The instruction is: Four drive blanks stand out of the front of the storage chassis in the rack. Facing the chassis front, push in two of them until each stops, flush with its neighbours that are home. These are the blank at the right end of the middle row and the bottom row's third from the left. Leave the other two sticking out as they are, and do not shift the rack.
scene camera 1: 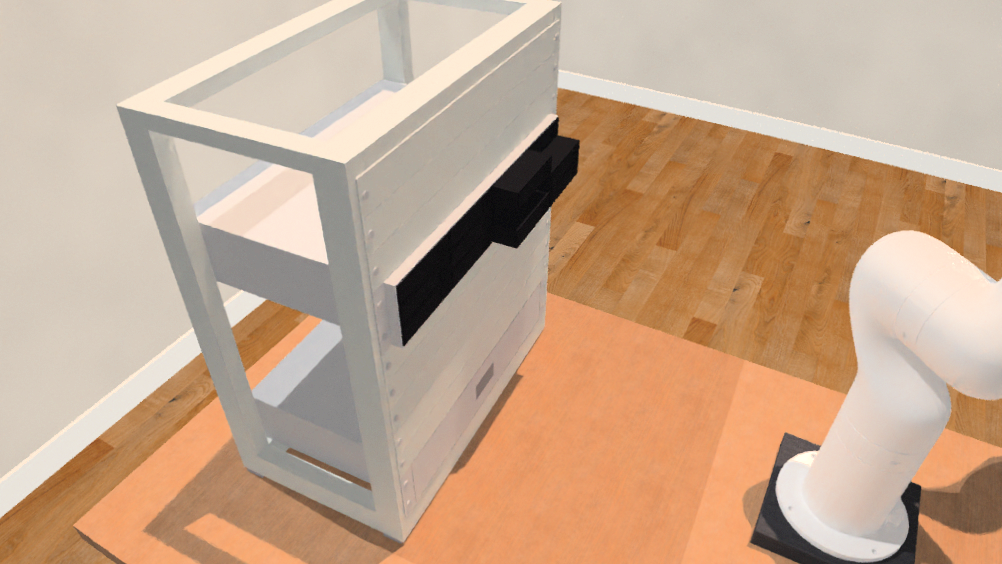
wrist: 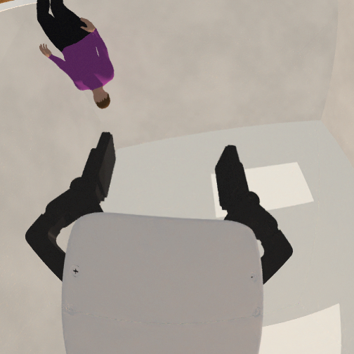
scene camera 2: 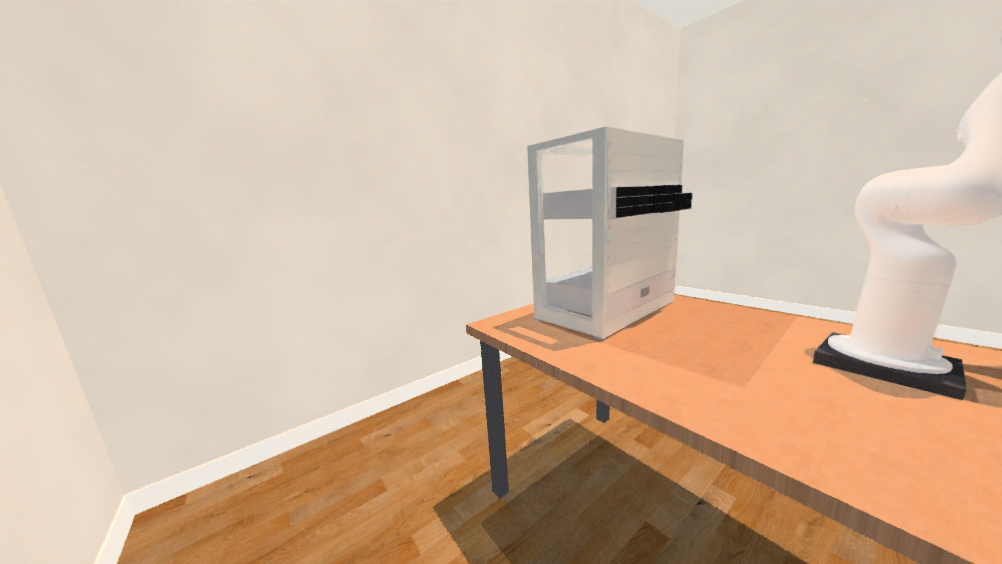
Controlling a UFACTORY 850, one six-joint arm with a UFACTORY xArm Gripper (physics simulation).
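The storage chassis [scene camera 1: 443, 276] [scene camera 2: 641, 202] shows as a wide black front on the pale rack [scene camera 1: 348, 336] [scene camera 2: 600, 238]. In scene camera 1, dark blanks [scene camera 1: 517, 197] stand out right of the chassis middle, and another protruding part [scene camera 1: 566, 165] shows at the far right end. In scene camera 2, a blank [scene camera 2: 685, 201] juts past the right end. The black faces merge, so I cannot tell every row and column or count the protruding blanks. My gripper [wrist: 167, 149] is open and empty in the wrist view, facing wall and ceiling, away from the chassis. Its fingers do not show in the scene views.
The rack stands upright on the orange table [scene camera 1: 617, 392] [scene camera 2: 792, 413]. The white arm [scene camera 1: 883, 399] [scene camera 2: 904, 280] rises from a black base plate [scene camera 1: 767, 500] [scene camera 2: 841, 361] on the table, in front of the rack. A person in purple [wrist: 90, 60] shows upside down in the wrist view.
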